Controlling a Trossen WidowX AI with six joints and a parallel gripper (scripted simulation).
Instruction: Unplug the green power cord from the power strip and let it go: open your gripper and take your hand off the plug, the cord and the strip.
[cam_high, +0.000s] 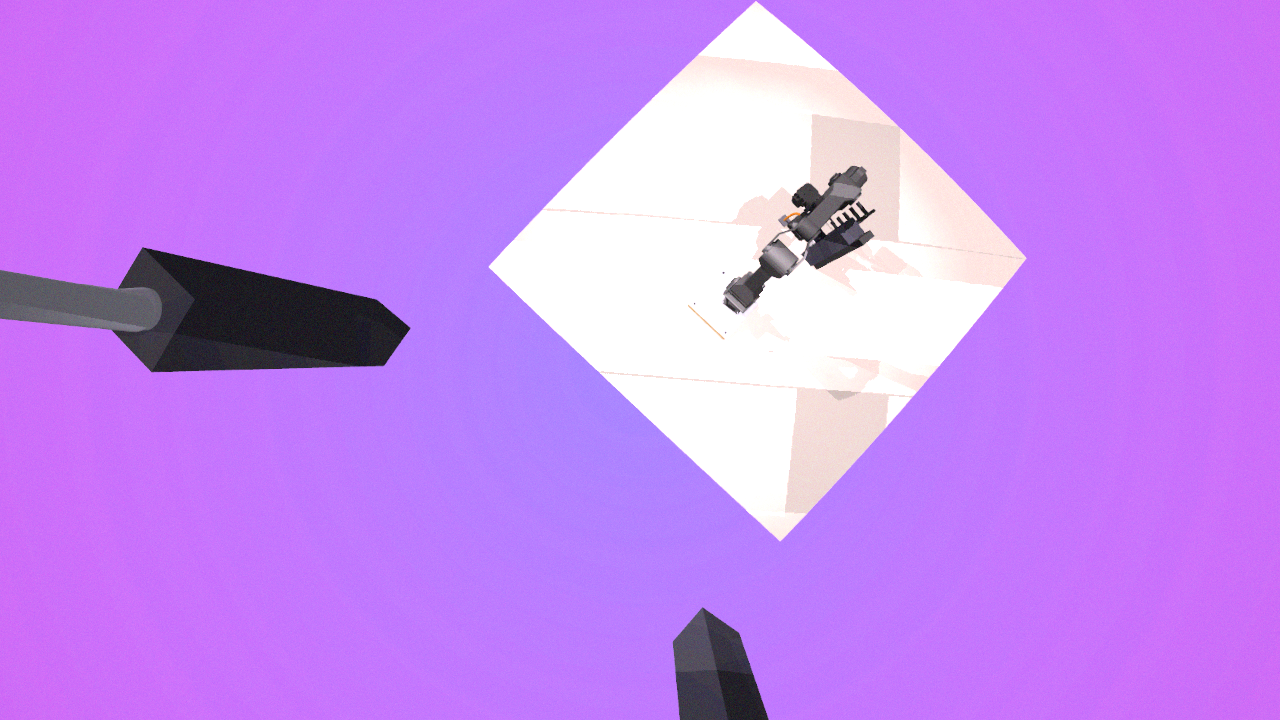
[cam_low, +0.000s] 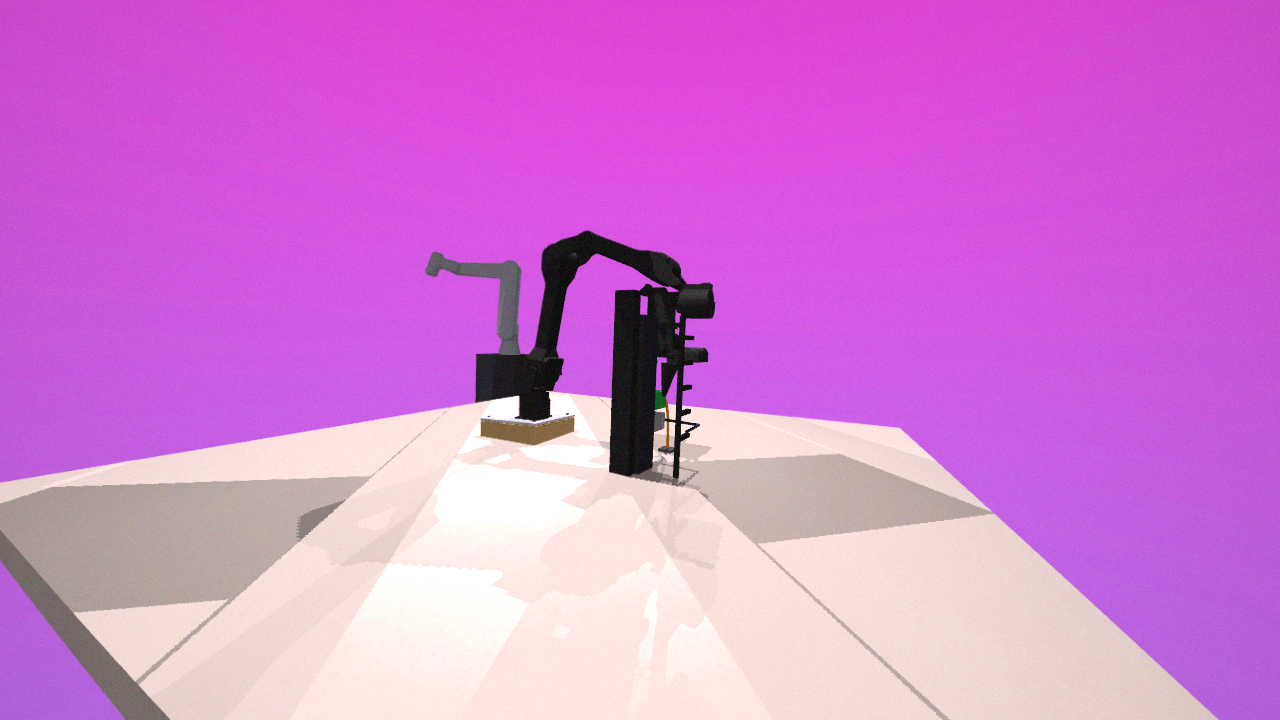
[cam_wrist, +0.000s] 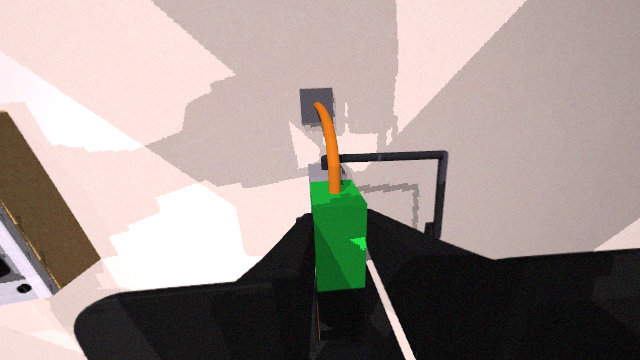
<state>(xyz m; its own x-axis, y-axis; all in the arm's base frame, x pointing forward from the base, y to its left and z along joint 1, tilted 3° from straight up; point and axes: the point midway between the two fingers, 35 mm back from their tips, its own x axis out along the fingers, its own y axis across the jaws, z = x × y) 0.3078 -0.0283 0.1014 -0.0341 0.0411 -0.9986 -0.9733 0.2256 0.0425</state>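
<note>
Right now my gripper tip is 3 cm to the left of the green plug. Also, from my gripper tip: tall black block 12 cm to the right, 4 cm above, 3 cm behind.
</note>
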